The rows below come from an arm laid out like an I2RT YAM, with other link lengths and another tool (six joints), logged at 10 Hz.
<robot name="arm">
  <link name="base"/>
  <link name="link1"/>
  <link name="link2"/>
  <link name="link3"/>
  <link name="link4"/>
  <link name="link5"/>
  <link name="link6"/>
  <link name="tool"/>
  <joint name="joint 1" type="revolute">
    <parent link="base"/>
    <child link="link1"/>
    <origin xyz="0 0 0.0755"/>
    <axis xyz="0 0 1"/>
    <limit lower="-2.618" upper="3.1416"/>
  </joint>
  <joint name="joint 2" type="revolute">
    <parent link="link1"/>
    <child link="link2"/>
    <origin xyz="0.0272 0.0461 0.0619"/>
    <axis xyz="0 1 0"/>
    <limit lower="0" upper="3.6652"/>
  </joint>
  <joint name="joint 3" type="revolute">
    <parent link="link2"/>
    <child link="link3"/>
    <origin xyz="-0.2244 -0.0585 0"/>
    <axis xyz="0 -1 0"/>
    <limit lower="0" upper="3.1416"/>
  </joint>
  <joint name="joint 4" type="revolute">
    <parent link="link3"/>
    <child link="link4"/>
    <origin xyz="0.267 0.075 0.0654"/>
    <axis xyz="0 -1 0"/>
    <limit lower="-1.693" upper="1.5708"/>
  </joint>
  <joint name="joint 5" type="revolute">
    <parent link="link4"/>
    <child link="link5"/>
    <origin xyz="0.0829 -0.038 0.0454"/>
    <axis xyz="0 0 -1"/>
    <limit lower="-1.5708" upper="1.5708"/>
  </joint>
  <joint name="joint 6" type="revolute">
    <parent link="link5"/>
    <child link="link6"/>
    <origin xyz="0.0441 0 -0.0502"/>
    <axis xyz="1 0 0"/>
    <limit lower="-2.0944" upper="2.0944"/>
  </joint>
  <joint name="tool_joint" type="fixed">
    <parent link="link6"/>
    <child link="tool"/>
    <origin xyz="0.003 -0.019 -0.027" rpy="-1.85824 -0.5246 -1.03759"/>
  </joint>
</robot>
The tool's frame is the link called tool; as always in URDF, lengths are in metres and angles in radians.
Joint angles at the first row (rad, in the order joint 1, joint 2, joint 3, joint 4, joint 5, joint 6):
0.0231 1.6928 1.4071 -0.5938 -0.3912 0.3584
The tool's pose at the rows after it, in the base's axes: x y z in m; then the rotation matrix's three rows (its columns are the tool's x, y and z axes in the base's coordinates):
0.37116 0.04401 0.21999; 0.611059 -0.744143 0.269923; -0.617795 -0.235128 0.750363; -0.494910 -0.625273 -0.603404
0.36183 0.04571 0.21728; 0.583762 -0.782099 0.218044; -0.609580 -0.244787 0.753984; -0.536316 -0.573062 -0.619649
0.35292 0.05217 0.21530; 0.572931 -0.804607 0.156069; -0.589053 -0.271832 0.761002; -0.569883 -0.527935 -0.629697
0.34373 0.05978 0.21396; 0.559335 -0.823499 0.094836; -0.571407 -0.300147 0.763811; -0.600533 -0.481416 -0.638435
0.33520 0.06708 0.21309; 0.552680 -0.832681 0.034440; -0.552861 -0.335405 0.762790; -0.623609 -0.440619 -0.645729
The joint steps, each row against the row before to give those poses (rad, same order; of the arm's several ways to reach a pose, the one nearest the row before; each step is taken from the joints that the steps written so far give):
0.0007 0.0000 0.0000 -0.0904 -0.0092 -0.0050
0.0050 0.0000 0.0000 -0.0709 -0.0064 -0.0061
0.0187 0.0004 0.0000 -0.0622 -0.0103 -0.0137
0.0233 0.0000 0.0000 -0.0603 -0.0054 -0.0095
0.0240 0.0000 0.0000 -0.0542 -0.0042 -0.0164

